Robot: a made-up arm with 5 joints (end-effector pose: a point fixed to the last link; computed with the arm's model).
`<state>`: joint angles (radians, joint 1 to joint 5).
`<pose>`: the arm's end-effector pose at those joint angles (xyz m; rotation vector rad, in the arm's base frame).
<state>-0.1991 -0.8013 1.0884 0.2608 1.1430</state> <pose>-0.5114 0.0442 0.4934 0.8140 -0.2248 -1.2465</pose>
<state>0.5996 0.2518 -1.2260 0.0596 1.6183</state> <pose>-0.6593 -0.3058 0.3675 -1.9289 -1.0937 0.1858</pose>
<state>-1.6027 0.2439 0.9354 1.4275 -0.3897</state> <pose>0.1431 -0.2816 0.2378 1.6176 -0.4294 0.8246</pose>
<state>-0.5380 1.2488 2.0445 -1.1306 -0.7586</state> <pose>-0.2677 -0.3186 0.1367 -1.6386 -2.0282 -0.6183</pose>
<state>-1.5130 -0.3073 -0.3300 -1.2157 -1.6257</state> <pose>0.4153 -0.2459 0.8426 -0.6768 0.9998 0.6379</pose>
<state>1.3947 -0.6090 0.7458 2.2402 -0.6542</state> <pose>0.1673 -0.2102 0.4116 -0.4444 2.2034 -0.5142</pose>
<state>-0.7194 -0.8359 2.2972 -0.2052 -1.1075</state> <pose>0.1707 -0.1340 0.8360 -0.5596 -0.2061 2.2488</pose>
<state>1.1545 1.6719 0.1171 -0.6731 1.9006</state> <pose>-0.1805 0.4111 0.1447 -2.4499 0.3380 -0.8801</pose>
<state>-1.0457 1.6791 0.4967 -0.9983 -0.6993</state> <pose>-0.1501 -0.4210 0.2034 0.3141 -1.5537 -0.1864</pose>
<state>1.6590 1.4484 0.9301 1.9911 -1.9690</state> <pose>-0.1492 -0.1297 -0.1279 1.5065 -0.2730 -0.2766</pose>
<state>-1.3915 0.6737 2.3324 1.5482 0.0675</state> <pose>0.3886 -0.3394 0.3811 0.8569 0.2920 1.9813</pose>
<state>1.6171 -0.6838 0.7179 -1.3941 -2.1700</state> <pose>-0.3839 -0.3408 0.3615 -0.3201 -0.5661 -0.1431</pose>
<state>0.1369 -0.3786 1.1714 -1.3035 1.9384</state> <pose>0.1558 0.2397 0.2955 0.5992 -1.3238 -2.6750</pose>
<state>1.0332 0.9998 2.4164 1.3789 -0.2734</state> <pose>-0.1893 -0.4274 0.2686 -1.3296 -2.0272 0.8279</pose>
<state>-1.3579 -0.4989 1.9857 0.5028 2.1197</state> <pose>-0.2482 -0.1558 1.0130 -0.2447 0.7101 -0.8843</pose>
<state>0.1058 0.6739 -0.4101 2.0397 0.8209</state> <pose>-0.0900 0.2217 0.4273 -1.7788 0.8358 -1.2869</pose>
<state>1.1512 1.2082 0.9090 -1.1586 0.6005</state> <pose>0.2852 0.1355 0.4427 -1.2054 1.4772 1.3853</pose>
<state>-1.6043 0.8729 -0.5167 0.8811 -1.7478</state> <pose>0.1383 -0.4852 0.2898 0.5564 -1.8006 0.0003</pose>
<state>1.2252 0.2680 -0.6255 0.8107 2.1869</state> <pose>-0.3776 0.3109 -0.0480 -1.9215 -0.5268 -1.5163</pose>
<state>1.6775 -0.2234 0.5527 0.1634 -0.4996</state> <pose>0.1963 0.1185 0.0052 -0.7519 2.5499 1.5522</pose>
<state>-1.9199 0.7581 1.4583 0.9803 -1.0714</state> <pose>0.4703 -0.1426 0.4795 1.3275 -1.0297 1.9188</pose>
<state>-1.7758 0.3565 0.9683 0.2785 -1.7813</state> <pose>0.4159 -0.2092 0.8219 0.1212 -1.0660 2.0808</pose>
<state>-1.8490 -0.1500 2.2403 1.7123 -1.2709</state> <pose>0.2281 0.0445 0.2547 2.1665 0.4953 1.7124</pose>
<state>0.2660 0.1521 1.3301 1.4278 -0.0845</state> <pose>0.1447 -0.2960 0.1512 1.0545 -1.9187 1.1009</pose>
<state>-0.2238 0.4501 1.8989 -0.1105 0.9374</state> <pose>-0.1701 -0.2942 -0.0610 0.5419 -1.6634 -0.2752</pose>
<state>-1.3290 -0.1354 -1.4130 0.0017 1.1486</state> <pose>0.3687 0.0290 0.9264 -0.8058 -0.1602 2.8997</pose>
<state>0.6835 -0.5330 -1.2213 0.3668 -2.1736</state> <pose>-0.4279 -0.0752 -0.0180 0.1264 -1.3642 -1.4884</pose>
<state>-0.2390 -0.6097 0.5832 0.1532 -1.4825</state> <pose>-0.2038 -0.5397 0.6344 -0.3698 -1.0619 0.5339</pose>
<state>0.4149 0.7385 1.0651 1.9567 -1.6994</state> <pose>-0.2344 -0.4705 0.5054 0.5206 1.6290 -0.7749</pose>
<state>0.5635 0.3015 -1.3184 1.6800 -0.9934</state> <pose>0.1718 -0.1875 0.4146 -0.6134 1.2149 1.3137</pose>
